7 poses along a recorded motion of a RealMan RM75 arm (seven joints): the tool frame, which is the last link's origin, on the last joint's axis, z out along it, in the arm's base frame.
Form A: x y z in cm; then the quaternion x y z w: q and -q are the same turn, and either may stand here.
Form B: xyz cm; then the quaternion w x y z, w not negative. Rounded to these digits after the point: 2 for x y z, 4 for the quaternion.
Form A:
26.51 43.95 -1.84 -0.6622 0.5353 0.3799 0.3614
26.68 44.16 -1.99 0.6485 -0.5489 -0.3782 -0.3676
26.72 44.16 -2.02 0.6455 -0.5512 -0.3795 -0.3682
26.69 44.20 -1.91 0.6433 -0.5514 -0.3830 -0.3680
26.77 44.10 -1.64 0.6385 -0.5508 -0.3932 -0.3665
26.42 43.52 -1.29 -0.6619 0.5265 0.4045 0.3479
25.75 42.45 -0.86 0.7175 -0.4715 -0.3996 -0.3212
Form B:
26.51 43.95 -1.84 0.3614 -0.6622 0.5353 0.3799
26.68 44.16 -1.99 0.3676 -0.6485 0.5489 0.3782
26.72 44.16 -2.02 0.3682 -0.6455 0.5512 0.3795
26.69 44.20 -1.91 0.3680 -0.6433 0.5514 0.3830
26.77 44.10 -1.64 0.3665 -0.6385 0.5508 0.3932
26.42 43.52 -1.29 0.3479 -0.6619 0.5265 0.4045
25.75 42.45 -0.86 0.3212 -0.7175 0.4715 0.3996

